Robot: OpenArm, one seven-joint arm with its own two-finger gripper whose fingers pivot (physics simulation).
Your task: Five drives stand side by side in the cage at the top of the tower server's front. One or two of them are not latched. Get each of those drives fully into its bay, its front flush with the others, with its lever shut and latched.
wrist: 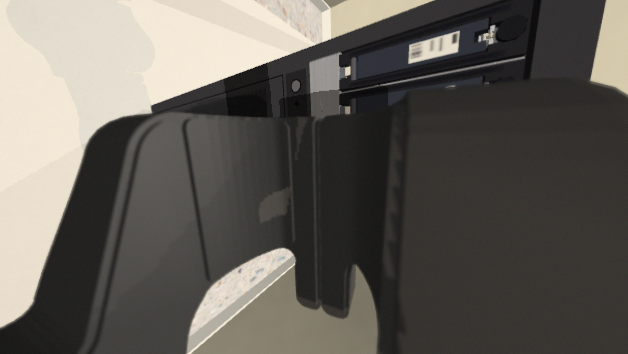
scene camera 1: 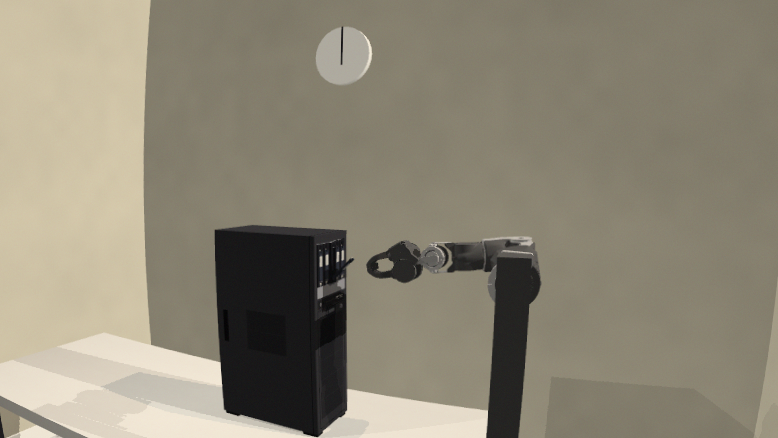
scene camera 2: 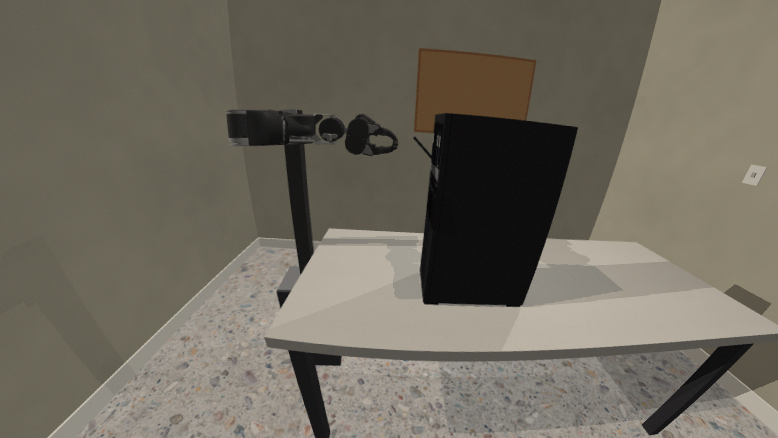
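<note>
The black tower server (scene camera 1: 266, 282) (scene camera 2: 500, 217) (wrist: 565, 40) stands upright. Its drives show in the cage at the top front, and white labels show on several. One lever (scene camera 1: 345, 266) (scene camera 2: 422, 147) stands open, slanting up and out from the cage front; it seems to belong to the middle drive. In the wrist view an end drive (wrist: 380, 62) has its lever shut, and the drive beside it (wrist: 371, 103) is partly hidden by the fingers. My gripper (scene camera 1: 370, 266) (scene camera 2: 395, 143) (wrist: 332, 210) is shut and empty, in front of the cage, a short gap out from the lever's tip. Whether the open-lever drive is flush is unclear.
The tower stands on a white table (scene camera 1: 179, 418) (scene camera 2: 353, 321). The arm's black post (scene camera 1: 509, 348) (scene camera 2: 299, 201) rises beyond the table's end, on the tower's front side. Below the cage, the tower front has a light strip (wrist: 325, 75) and a round button (wrist: 296, 86).
</note>
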